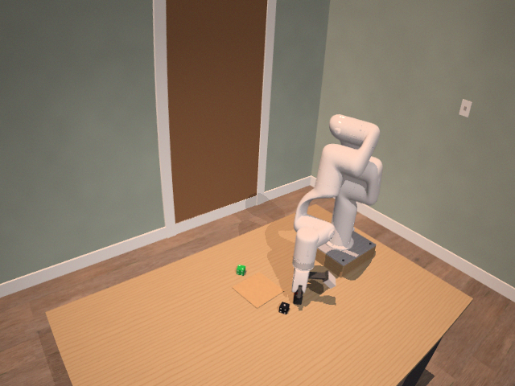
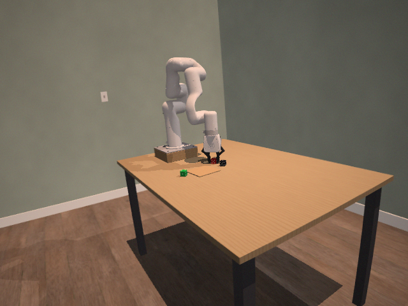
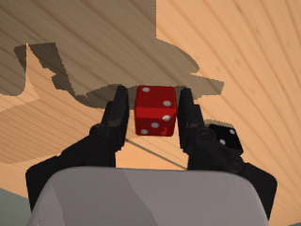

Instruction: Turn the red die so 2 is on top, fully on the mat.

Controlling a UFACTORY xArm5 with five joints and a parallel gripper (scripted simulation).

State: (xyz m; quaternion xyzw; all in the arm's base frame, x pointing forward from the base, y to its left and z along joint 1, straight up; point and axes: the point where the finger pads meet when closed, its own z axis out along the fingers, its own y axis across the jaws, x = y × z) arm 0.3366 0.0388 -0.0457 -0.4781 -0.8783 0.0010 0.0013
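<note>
Right now the red die is 1 cm below my hand. Round my hand: tan mat (6 cm ahead, 14 cm to the right, 2 cm below); black die (8 cm ahead, 1 cm below); green die (4 cm ahead, 25 cm to the right, 1 cm below).
</note>
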